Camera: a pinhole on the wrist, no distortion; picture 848 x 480 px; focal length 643.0 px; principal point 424.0 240.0 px. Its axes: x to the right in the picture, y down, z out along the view. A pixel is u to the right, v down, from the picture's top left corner.
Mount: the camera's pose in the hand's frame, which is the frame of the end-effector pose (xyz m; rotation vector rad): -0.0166 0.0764 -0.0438 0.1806 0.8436 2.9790
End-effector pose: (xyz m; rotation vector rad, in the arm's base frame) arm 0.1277 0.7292 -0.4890 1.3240 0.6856 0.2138
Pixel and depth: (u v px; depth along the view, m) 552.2 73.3 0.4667
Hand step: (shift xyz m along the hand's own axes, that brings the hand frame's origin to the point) -0.0508 0.4286 0.2966
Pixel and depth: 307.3 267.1 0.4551
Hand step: 0.1211 0.2909 0.3426
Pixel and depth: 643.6 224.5 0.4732
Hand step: -0.1188 0.3435 0.3665
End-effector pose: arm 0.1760 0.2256 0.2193 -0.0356 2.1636 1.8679
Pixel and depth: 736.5 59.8 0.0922
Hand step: -0.0496 0.1495 0.0251
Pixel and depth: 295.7 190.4 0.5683
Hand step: 0.1660 0.4013 0.4021
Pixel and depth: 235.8 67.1 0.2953
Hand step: 0.1060 0.2915 0.1554
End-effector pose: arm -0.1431 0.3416 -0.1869 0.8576 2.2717 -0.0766
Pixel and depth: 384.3 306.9 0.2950
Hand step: 0.0375 0.2024 0.2198
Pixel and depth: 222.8 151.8 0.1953
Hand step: 0.0682 0.1965 0.1011
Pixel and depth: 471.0 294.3 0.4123
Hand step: 0.0039 0.2633 0.3260
